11 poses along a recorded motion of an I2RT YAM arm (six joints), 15 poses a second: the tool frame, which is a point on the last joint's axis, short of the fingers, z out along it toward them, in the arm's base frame.
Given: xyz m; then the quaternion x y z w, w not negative.
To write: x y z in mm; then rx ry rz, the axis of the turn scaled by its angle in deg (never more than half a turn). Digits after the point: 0 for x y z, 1 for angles.
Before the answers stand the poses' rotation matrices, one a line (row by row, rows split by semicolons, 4 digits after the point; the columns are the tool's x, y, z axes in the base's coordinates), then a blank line. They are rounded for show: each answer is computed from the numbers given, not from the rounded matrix.
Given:
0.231 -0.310 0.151 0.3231 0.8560 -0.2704 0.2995
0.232 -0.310 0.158 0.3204 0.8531 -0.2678 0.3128
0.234 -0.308 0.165 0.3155 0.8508 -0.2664 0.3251
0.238 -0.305 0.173 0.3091 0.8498 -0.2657 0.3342
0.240 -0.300 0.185 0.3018 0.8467 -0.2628 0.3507
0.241 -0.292 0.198 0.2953 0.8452 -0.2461 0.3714
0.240 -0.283 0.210 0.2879 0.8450 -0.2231 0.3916
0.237 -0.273 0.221 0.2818 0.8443 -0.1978 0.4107
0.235 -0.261 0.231 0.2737 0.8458 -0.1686 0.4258
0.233 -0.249 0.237 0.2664 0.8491 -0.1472 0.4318
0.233 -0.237 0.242 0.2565 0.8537 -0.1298 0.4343
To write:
-0.6118 0.7152 0.3380; 0.3912 0.6450 -0.6565; -0.6875 -0.2694 -0.6743
-0.5990 0.7142 0.3621; 0.3791 0.6513 -0.6574; -0.7053 -0.2565 -0.6609
-0.5896 0.7100 0.3851; 0.3636 0.6590 -0.6584; -0.7212 -0.2482 -0.6467
-0.5855 0.7029 0.4038; 0.3478 0.6677 -0.6582; -0.7323 -0.2450 -0.6354
-0.5719 0.6954 0.4352; 0.3267 0.6797 -0.6567; -0.7525 -0.2333 -0.6159
-0.5498 0.6819 0.4824; 0.3164 0.7045 -0.6353; -0.7731 -0.1966 -0.6030
-0.5275 0.6613 0.5333; 0.3118 0.7347 -0.6025; -0.7902 -0.1516 -0.5938
-0.5039 0.6383 0.5820; 0.3134 0.7629 -0.5654; -0.8049 -0.1025 -0.5844
-0.4876 0.6066 0.6280; 0.3194 0.7933 -0.5183; -0.8126 -0.0521 -0.5805
-0.4852 0.5795 0.6548; 0.3253 0.8147 -0.4800; -0.8117 -0.0199 -0.5838
-0.4912 0.5507 0.6749; 0.3252 0.8347 -0.4444; -0.8081 0.0012 -0.5891

231 -310 151 49.2 130.2 -41.1
232 -310 158 48.4 128.9 -40.5
234 -308 165 47.4 127.8 -40.0
238 -305 173 46.2 127.1 -39.7
240 -300 185 44.8 125.6 -39.0
241 -292 198 43.4 124.2 -36.2
240 -283 210 41.9 123.0 -32.5
237 -273 221 40.6 121.8 -28.5
235 -261 231 39.2 121.1 -24.1
233 -249 237 38.1 121.3 -21.0
233 -237 242 36.6 121.8 -18.5

